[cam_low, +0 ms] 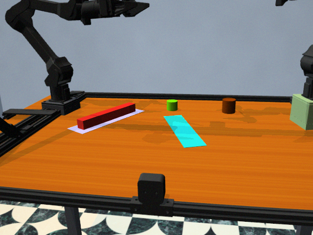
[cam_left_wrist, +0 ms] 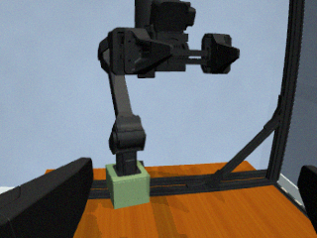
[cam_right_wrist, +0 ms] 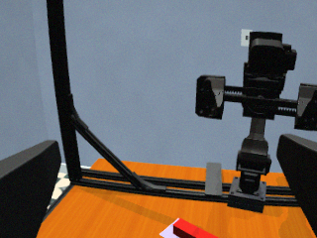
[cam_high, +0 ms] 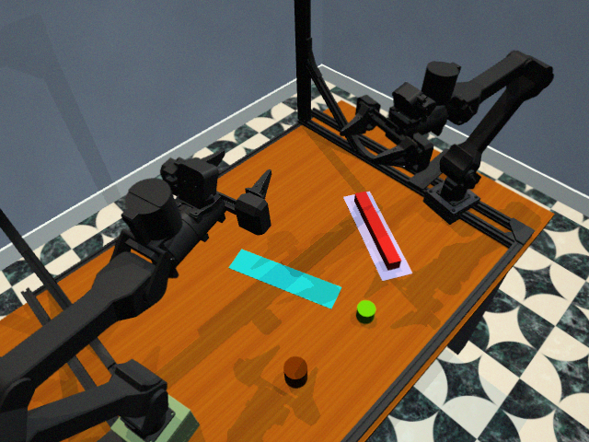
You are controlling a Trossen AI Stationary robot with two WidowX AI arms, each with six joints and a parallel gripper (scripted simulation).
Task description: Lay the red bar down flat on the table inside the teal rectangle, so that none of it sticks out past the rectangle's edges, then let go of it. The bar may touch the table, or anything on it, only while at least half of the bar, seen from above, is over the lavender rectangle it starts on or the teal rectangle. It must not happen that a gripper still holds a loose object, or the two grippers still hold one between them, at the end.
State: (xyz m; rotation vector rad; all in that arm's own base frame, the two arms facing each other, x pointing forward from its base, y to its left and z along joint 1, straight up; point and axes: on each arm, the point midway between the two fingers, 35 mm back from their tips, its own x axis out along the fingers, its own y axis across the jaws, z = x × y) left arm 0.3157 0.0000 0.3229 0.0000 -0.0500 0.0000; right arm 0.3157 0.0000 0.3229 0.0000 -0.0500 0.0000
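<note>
My left hand is 20 mm past the red bar, 100 mm to the right of it and 350 mm above it. Also, from my left hand: teal rectangle (80 mm behind, 160 mm to the right, 360 mm below); then lavender rectangle (20 mm behind, 100 mm to the left, 360 mm below); then green cylinder (120 mm ahead, 100 mm to the right, 350 mm below).
</note>
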